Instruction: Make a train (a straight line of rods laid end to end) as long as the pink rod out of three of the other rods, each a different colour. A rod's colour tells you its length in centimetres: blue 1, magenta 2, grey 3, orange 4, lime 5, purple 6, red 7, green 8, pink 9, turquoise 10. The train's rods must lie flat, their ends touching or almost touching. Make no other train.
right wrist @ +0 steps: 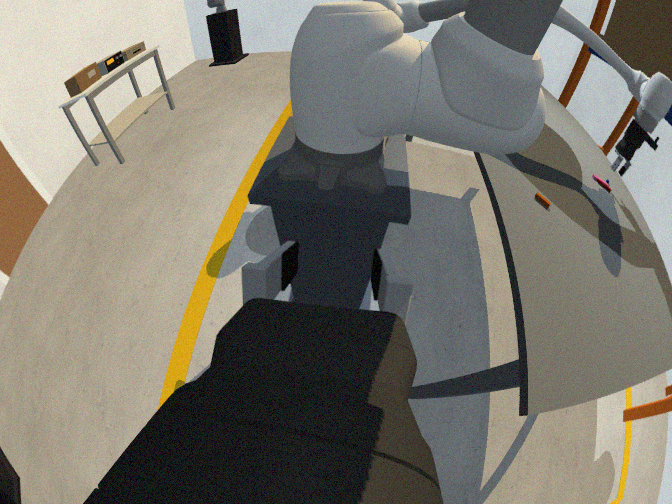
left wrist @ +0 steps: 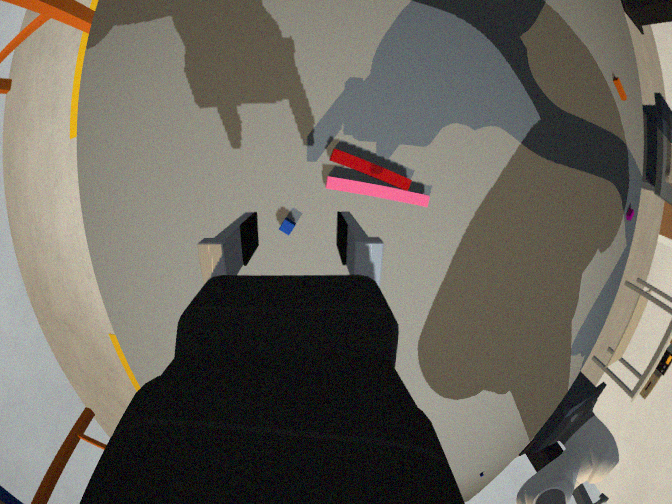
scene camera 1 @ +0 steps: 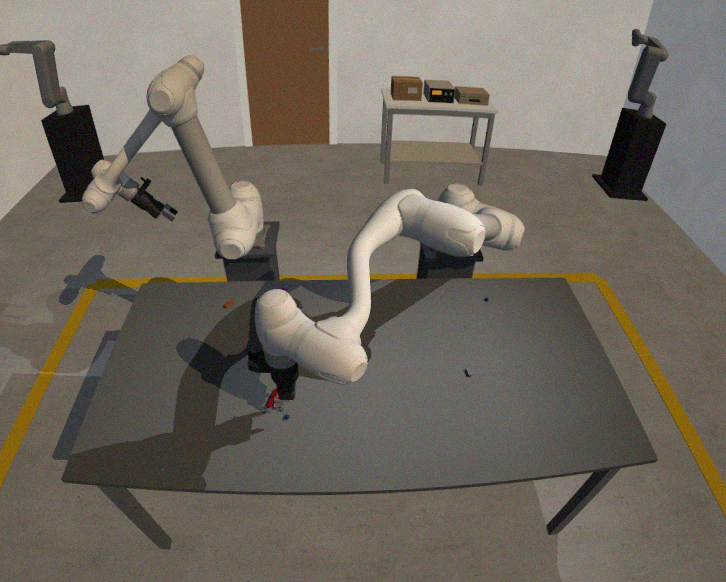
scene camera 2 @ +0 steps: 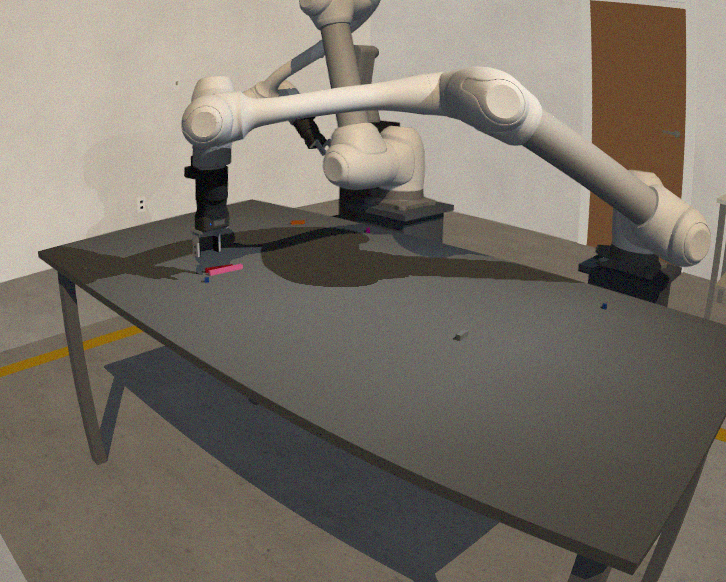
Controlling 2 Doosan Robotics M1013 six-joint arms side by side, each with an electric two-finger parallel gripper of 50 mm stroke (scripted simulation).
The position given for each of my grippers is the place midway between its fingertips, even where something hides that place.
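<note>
Scene camera 2 shows my left gripper [scene camera 2: 206,253]. In the right wrist view: my right gripper [right wrist: 334,261], together with my left gripper [right wrist: 616,172]. The left wrist view gives a pink rod [left wrist: 334,183], a red rod [left wrist: 340,157] and my left gripper [left wrist: 297,228].
</note>
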